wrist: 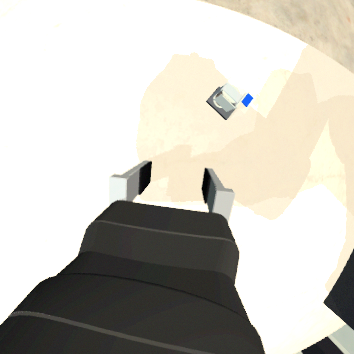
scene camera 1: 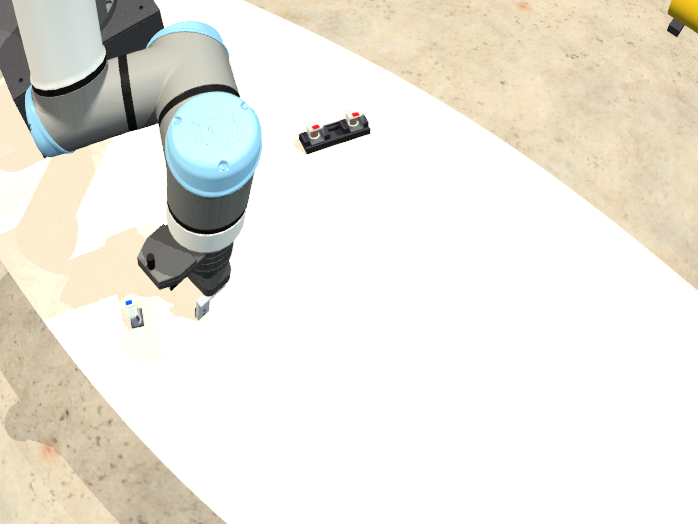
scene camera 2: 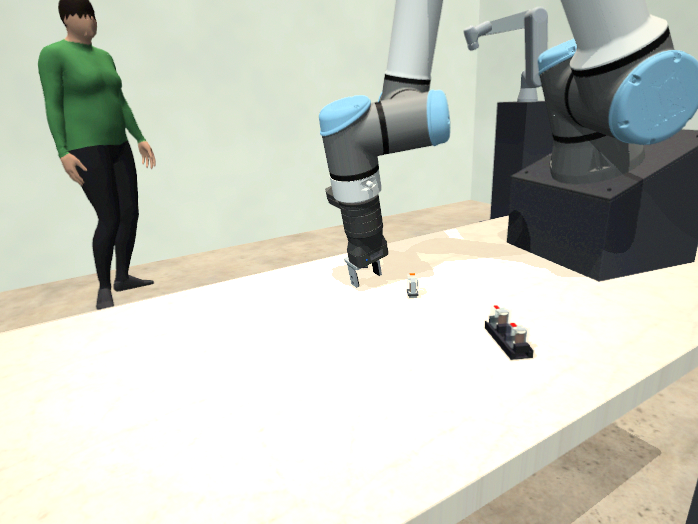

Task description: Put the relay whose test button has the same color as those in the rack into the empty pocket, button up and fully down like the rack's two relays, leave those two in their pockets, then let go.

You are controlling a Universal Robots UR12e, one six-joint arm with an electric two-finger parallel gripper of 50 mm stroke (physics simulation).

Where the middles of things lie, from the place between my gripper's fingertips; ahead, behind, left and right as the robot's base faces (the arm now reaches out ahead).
Right now the blue-button relay (wrist: 233, 97) is 8 cm to the right of my hand, 3 cm behind it and 1 cm above it. From my hand the other things lie so: black rack (scene camera 1: 338, 132) 34 cm to the left, 7 cm behind.
